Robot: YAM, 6 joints.
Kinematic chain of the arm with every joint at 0, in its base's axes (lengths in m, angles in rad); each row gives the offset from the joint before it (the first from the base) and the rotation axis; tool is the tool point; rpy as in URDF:
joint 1: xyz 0 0 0.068 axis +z
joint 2: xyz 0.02 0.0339 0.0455 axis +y
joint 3: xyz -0.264 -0.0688 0 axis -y
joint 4: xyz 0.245 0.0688 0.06 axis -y
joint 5: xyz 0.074 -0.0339 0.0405 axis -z
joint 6: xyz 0.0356 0 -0.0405 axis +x
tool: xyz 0 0 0 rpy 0 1.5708 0
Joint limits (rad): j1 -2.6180..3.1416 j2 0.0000..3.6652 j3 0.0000..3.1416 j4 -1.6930..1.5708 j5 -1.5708..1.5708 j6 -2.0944..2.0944
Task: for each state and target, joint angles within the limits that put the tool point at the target. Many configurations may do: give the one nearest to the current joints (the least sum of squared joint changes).
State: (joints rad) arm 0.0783 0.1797 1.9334 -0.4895 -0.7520 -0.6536
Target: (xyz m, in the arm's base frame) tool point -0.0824 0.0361 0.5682
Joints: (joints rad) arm -0.1295 0.5731 1.7517 -0.5005 -0.7849 -0.6536
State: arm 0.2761 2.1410 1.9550 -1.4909 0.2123 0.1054
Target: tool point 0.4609 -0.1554 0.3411
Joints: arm -0.3075 2.2403 2.4164 -1.0243 0.2444 0.1054
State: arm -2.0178 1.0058 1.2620 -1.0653 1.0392 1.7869
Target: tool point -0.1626 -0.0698 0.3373
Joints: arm -2.5578 1.0458 1.1036 -1.1059 1.0789 1.7869
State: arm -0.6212 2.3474 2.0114 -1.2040 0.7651 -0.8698
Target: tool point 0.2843 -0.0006 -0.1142
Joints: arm 0.0739 2.9347 1.5111 -1.2255 0.6512 -0.8698
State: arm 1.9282 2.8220 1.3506 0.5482 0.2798 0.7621
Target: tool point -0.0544 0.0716 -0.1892
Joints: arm 2.2768 3.1359 0.7203 0.3608 0.1426 0.7621
